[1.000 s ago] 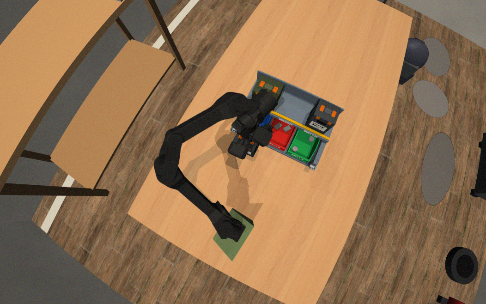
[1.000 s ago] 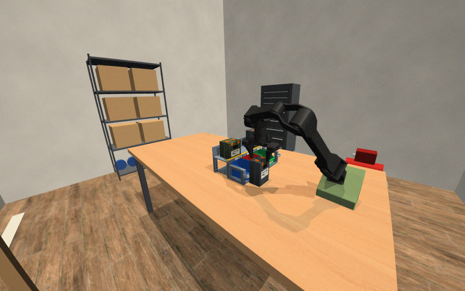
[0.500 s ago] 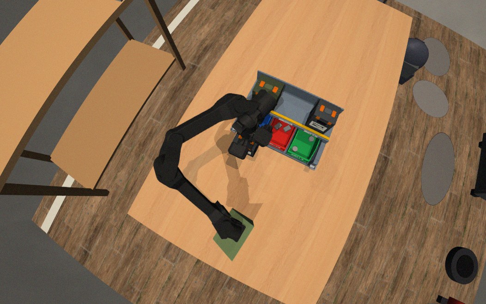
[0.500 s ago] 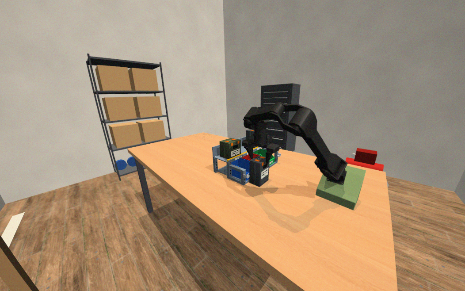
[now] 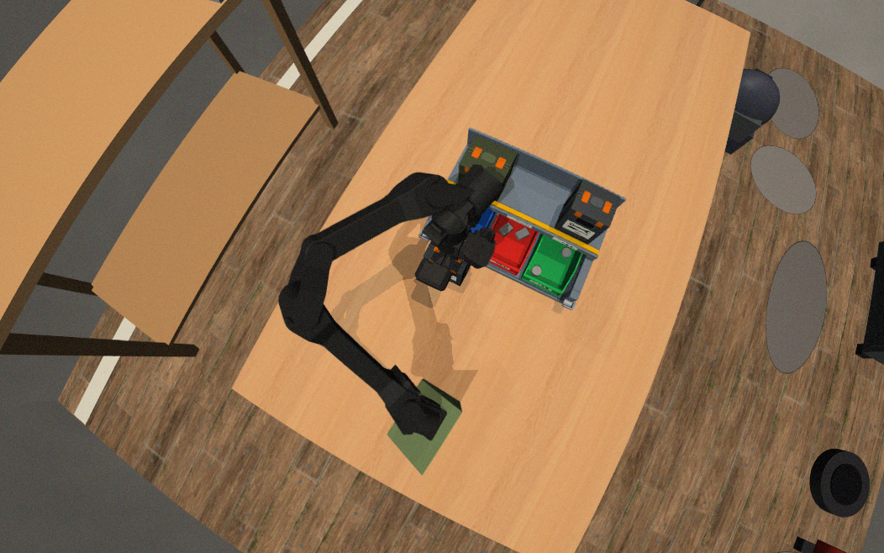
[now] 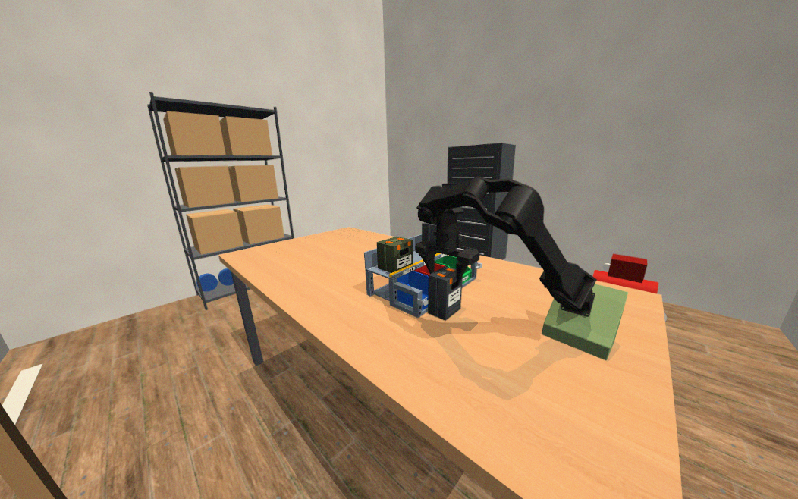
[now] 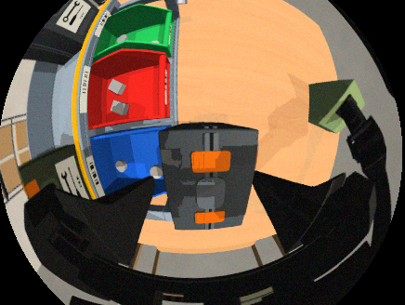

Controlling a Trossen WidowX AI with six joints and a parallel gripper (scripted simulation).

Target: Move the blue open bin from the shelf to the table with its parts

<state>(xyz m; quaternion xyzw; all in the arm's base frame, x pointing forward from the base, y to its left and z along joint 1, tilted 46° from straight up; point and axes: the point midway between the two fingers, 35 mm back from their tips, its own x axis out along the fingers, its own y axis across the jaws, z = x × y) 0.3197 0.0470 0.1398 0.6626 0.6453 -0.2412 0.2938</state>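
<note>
My gripper is now 110 mm short of the blue open bin, 10 mm to the right of it and 100 mm above it. Round my hand: olive case (190 mm ahead, 20 mm to the left); then red bin (120 mm ahead, 100 mm to the right, 100 mm below); then green bin (120 mm ahead, 210 mm to the right, 100 mm below).
</note>
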